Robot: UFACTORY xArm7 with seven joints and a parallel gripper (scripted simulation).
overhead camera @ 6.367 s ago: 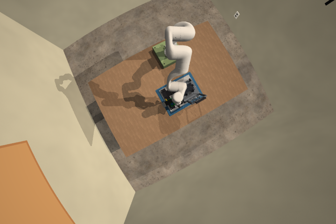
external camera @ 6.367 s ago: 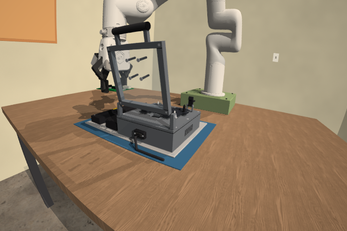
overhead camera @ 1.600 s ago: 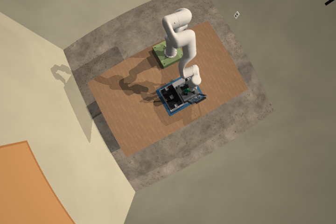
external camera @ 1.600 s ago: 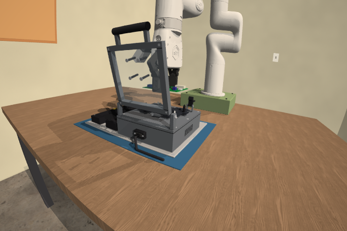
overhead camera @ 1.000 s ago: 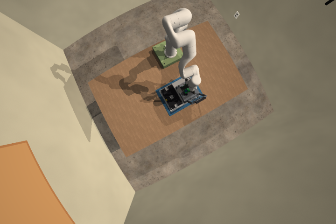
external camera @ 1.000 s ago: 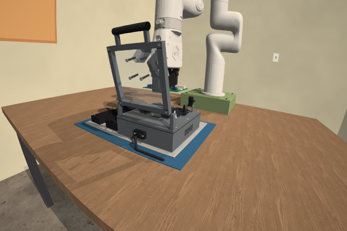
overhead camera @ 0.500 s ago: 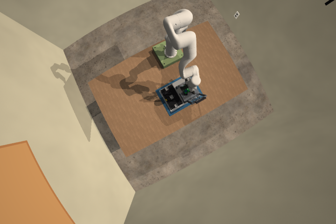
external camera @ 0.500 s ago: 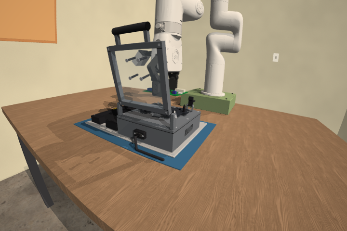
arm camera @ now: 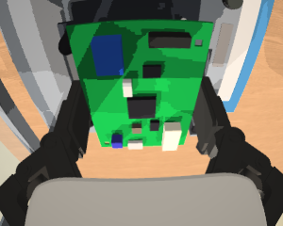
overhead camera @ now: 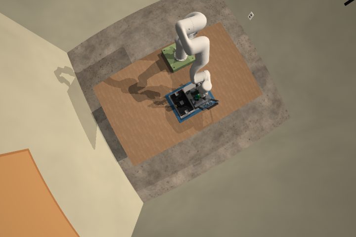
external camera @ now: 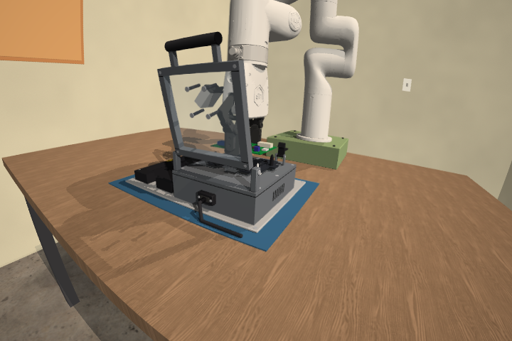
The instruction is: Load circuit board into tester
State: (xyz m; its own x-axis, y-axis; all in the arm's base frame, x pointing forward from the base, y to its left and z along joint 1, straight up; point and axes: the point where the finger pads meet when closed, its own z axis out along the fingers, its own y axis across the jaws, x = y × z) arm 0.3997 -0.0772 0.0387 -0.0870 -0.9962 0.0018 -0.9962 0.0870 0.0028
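The latch hook is 5 cm behind my hand, 6 cm to the left of it and 2 cm below it. From my hand the other things lie so: green circuit board right at my hand; tester lid 13 cm ahead, 1 cm to the right, 8 cm above.
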